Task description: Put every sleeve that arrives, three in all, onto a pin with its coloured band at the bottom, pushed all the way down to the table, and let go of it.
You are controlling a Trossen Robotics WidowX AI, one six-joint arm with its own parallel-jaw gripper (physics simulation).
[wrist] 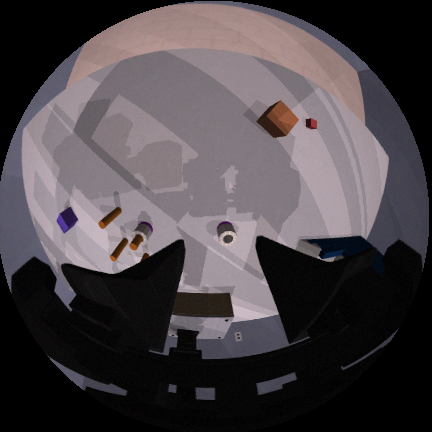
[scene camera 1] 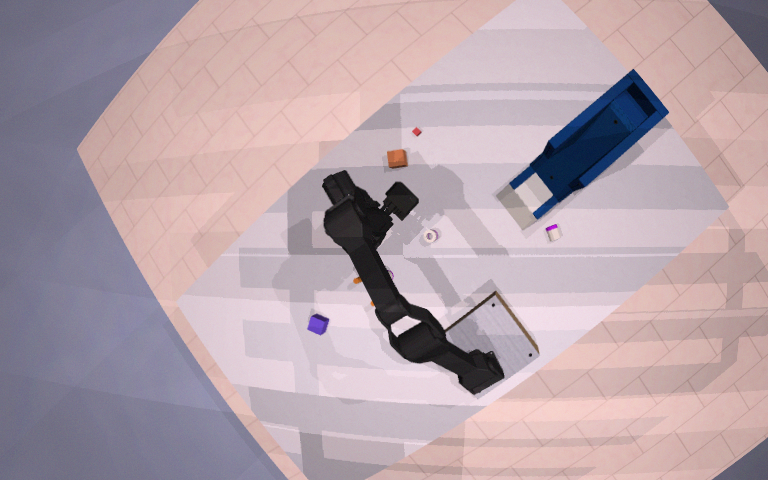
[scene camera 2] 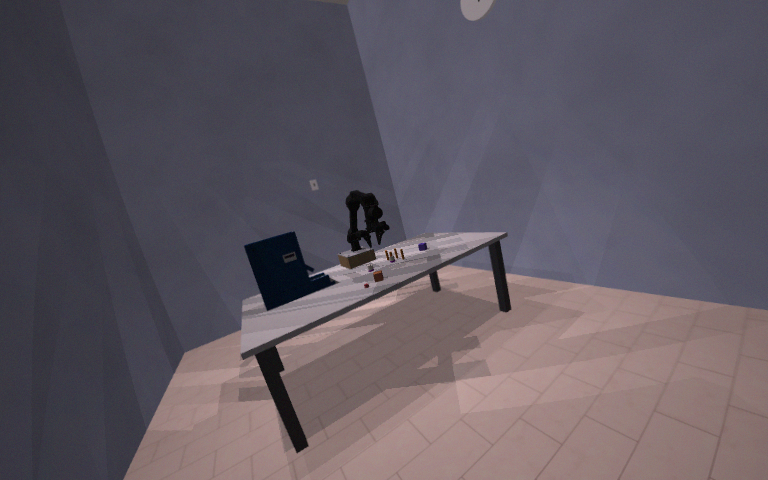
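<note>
My gripper (scene camera 2: 374,244) (wrist: 220,243) is open and empty, pointing down above the table. A white sleeve (scene camera 1: 430,236) (scene camera 2: 370,267) (wrist: 226,236) stands upright on the table with its purple band at the bottom; in the wrist view it shows between the fingertips, below them. A second sleeve (scene camera 2: 391,259) (wrist: 143,230) is around an orange pin (wrist: 136,242), band at the bottom; the arm mostly hides it in scene camera 1. Other pins (wrist: 110,218) (wrist: 119,249) stand bare. A third sleeve (scene camera 1: 553,233) lies by the chute's mouth, apparently on its side, its magenta band toward the chute.
The blue chute (scene camera 1: 608,174) (scene camera 2: 273,271) stands at one side, with a pale pad (scene camera 1: 532,193) at its mouth. An orange block (scene camera 1: 397,159) (scene camera 2: 378,276) (wrist: 278,119), a small red cube (scene camera 1: 416,131) (wrist: 311,123) and a purple block (scene camera 1: 318,324) (scene camera 2: 422,246) (wrist: 67,220) lie about. The arm's base stands on a box (scene camera 1: 512,333) (scene camera 2: 353,260).
</note>
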